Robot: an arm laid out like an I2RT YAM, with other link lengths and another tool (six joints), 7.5 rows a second.
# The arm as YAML. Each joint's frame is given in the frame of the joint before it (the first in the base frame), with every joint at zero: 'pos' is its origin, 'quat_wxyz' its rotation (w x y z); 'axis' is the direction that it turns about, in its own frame. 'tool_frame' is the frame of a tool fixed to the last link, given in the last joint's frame.
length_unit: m
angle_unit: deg
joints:
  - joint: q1
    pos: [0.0, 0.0, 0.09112]
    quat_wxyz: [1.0, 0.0, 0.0, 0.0]
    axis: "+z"
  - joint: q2
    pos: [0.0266, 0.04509, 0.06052]
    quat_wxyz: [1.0, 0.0, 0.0, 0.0]
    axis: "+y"
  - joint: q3
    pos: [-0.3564, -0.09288, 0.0]
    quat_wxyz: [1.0, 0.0, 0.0, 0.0]
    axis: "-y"
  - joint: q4
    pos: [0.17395, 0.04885, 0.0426]
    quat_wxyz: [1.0, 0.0, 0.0, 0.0]
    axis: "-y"
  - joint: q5
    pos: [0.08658, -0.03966, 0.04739]
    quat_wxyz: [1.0, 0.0, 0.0, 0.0]
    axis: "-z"
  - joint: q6
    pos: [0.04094, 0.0, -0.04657]
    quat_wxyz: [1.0, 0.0, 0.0, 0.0]
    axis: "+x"
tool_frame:
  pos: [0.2, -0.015, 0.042]
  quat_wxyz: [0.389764, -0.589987, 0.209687, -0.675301]
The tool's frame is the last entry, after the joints.
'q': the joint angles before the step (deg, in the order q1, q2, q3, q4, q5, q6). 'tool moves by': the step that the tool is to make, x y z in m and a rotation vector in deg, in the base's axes. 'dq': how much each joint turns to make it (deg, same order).
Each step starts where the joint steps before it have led.
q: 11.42, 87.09, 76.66, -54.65, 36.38, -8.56
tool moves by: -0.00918, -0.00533, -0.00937, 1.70, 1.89, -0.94
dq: -1.83, 0.00, -0.01, -1.54, -2.21, 0.01
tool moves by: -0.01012, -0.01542, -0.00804, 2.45, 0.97, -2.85
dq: -3.99, 0.02, -0.05, -0.54, -2.80, -0.05
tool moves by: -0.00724, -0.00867, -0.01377, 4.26, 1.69, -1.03
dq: -4.98, 0.44, 0.01, 0.06, -5.53, -2.25
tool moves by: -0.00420, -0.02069, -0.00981, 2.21, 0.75, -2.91
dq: -5.42, 1.33, -0.01, 1.19, -2.97, -1.64
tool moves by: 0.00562, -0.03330, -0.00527, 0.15, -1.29, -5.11
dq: -5.24, 2.62, 0.00, 3.88, -0.34, 0.00
